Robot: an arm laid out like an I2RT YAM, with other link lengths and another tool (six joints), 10 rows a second.
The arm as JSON. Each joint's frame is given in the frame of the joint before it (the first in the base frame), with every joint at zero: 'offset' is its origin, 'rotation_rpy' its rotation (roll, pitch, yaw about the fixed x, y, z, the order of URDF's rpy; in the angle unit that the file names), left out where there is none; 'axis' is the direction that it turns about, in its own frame. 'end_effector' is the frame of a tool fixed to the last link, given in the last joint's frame.
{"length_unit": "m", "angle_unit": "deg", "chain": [
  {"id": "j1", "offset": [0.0, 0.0, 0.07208], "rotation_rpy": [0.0, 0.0, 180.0], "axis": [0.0, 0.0, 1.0]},
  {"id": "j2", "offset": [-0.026, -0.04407, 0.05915], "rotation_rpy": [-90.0, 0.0, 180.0], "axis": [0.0, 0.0, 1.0]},
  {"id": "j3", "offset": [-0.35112, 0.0, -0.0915], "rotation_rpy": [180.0, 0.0, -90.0], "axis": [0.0, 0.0, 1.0]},
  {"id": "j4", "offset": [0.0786, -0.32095, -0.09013], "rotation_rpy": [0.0, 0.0, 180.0], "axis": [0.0, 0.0, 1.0]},
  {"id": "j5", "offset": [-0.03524, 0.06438, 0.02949], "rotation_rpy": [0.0, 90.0, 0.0], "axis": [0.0, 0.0, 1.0]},
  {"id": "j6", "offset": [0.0, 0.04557, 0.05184], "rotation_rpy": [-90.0, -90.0, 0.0], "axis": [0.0, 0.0, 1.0]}
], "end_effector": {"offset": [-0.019, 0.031, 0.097], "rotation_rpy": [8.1, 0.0, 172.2]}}
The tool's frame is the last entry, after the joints.
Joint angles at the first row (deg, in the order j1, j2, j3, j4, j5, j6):
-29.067, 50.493, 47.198, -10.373, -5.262, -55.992
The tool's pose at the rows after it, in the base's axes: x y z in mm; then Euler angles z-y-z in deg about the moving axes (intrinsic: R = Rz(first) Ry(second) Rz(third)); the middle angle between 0 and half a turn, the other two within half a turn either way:
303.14 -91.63 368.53 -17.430 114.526 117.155
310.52 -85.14 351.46 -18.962 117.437 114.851
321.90 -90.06 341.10 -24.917 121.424 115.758
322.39 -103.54 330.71 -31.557 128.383 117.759
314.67 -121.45 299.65 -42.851 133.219 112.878
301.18 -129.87 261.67 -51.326 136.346 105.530
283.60 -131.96 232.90 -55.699 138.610 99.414
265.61 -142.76 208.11 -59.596 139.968 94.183
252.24 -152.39 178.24 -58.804 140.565 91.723
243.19 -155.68 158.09 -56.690 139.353 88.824
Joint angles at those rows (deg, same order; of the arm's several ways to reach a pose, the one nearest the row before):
-27.975, 50.402, 46.889, -13.870, -6.381, -58.418
-24.052, 51.821, 46.134, -14.361, -1.387, -59.313
-20.284, 55.261, 47.763, -16.809, 7.736, -54.757
-20.126, 59.033, 51.139, -24.225, 13.501, -48.616
-20.126, 61.628, 49.739, -26.882, 21.320, -45.506
-20.345, 62.720, 45.624, -26.638, 25.766, -45.956
-21.398, 62.081, 41.556, -26.148, 26.532, -48.670
-24.829, 61.494, 37.655, -23.949, 25.654, -53.073
-29.354, 61.082, 32.303, -17.743, 21.491, -59.592
-32.077, 60.094, 27.728, -11.557, 18.088, -66.571

